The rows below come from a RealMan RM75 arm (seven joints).
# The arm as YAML. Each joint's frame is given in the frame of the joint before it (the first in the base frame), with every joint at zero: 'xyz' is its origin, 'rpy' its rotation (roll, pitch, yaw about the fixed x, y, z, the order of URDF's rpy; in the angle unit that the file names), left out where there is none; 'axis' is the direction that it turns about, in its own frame. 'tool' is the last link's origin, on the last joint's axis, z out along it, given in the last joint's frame.
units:
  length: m
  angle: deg
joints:
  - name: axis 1
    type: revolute
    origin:
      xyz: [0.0, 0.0, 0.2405]
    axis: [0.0, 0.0, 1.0]
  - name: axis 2
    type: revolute
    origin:
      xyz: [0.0, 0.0, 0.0]
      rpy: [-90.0, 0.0, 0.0]
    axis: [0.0, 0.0, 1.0]
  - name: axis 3
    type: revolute
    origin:
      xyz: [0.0, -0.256, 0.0]
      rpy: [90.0, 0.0, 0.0]
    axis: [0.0, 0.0, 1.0]
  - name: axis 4
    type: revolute
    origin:
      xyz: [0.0, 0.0, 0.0]
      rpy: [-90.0, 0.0, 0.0]
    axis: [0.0, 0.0, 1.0]
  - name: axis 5
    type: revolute
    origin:
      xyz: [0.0, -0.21, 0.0]
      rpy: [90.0, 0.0, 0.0]
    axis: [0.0, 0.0, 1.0]
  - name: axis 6
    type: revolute
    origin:
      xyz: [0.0, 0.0, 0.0]
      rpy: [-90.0, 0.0, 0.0]
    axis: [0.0, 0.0, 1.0]
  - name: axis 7
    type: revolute
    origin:
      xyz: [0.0, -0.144, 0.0]
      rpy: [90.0, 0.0, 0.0]
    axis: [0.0, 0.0, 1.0]
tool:
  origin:
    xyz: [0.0, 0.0, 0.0]
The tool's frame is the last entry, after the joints.
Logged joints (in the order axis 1, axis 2, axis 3, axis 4, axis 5, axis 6, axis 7), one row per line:
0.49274 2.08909 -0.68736 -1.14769 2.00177 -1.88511 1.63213
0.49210 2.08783 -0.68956 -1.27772 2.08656 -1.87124 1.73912
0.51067 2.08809 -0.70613 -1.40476 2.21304 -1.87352 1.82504
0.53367 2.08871 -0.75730 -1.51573 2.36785 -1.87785 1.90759
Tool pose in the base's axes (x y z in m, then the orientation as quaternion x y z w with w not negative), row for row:
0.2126 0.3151 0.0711 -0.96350 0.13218 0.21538 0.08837
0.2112 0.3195 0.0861 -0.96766 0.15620 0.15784 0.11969
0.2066 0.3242 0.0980 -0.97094 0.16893 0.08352 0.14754
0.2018 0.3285 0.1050 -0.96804 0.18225 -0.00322 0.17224
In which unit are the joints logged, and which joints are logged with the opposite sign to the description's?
The joints are logged in radians. Opposite sign: axis 5.
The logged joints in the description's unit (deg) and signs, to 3 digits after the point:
28.232 119.696 -39.383 -65.758 -114.693 -108.009 93.514
28.195 119.624 -39.509 -73.208 -119.551 -107.214 99.644
29.259 119.639 -40.458 -80.487 -126.798 -107.345 104.567
30.577 119.674 -43.390 -86.845 -135.668 -107.593 109.297

